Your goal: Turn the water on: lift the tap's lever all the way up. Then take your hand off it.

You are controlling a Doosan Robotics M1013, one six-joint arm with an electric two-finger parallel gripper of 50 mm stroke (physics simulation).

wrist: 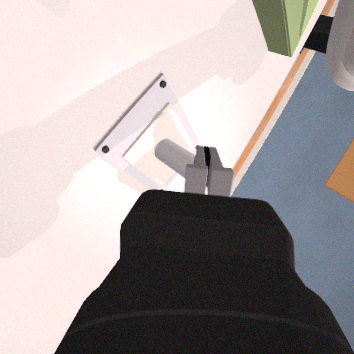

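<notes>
A grey round bar, apparently part of the tap, shows in the wrist view just left of the fingertips. Its right end is hidden behind the fingers. Whether it is the lever or the spout, and how high the lever stands, I cannot tell. My gripper is shut with nothing between its fingers. The fingers overlap the bar in the view; whether they touch it is unclear. A pale frame-shaped plate with two dark screws lies beyond the bar, to the upper left.
A green block stands at the upper right, near the pale surface's orange edge. A black piece and a grey rounded body are at the right. An orange-brown panel lies against the blue floor.
</notes>
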